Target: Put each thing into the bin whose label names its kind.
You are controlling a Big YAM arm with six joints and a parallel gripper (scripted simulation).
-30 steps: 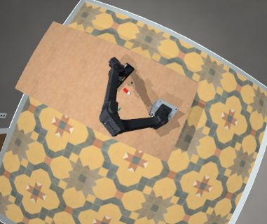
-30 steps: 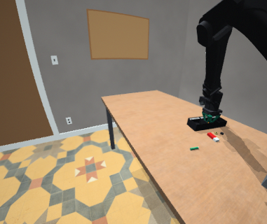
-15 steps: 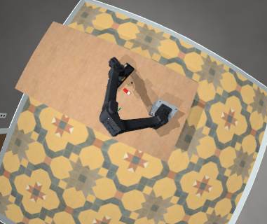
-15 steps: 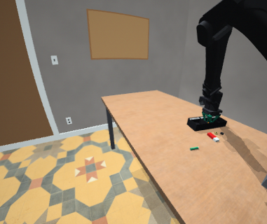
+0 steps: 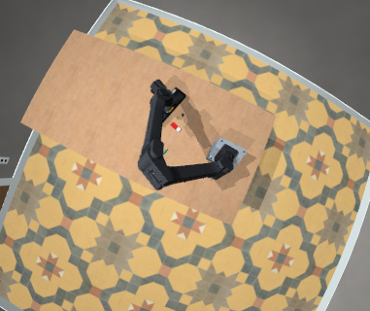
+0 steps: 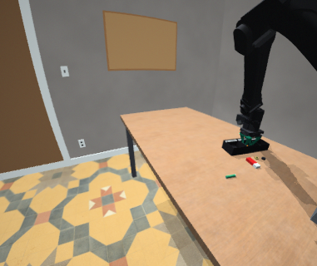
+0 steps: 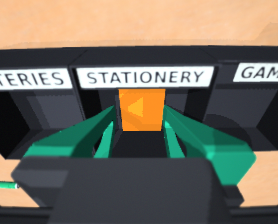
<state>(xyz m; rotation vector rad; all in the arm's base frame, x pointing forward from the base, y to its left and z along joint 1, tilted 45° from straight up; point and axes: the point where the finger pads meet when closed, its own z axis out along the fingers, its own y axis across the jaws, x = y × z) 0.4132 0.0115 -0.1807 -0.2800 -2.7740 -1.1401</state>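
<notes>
Now: hand 20 mm above the orange block. Round my hand: black nut 100 mm behind, 20 mm below; green battery 110 mm behind, 250 mm to the left, 20 mm below; yellow nut 80 mm behind, 30 mm to the left, 20 mm below.
</notes>
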